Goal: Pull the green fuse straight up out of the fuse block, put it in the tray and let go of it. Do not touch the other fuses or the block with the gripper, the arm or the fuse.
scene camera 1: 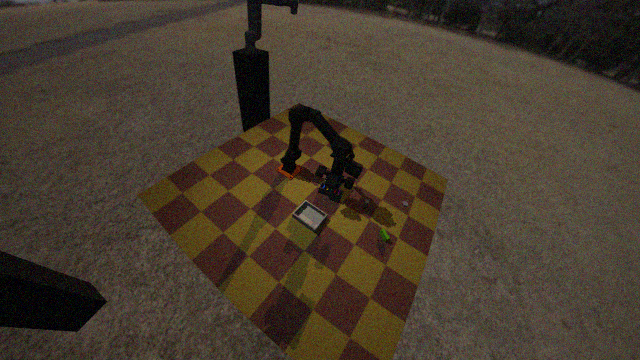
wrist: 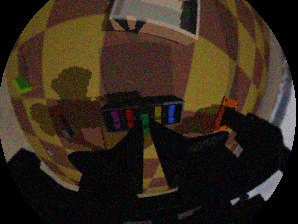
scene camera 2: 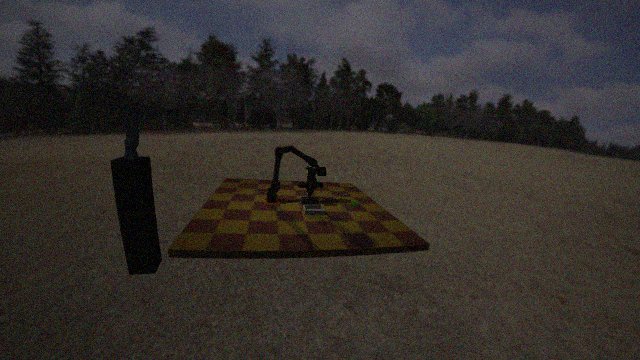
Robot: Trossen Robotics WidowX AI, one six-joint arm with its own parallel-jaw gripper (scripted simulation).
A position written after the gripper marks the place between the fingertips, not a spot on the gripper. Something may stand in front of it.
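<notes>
A green fuse is held by the gripper point(wrist: 145, 122).
</notes>
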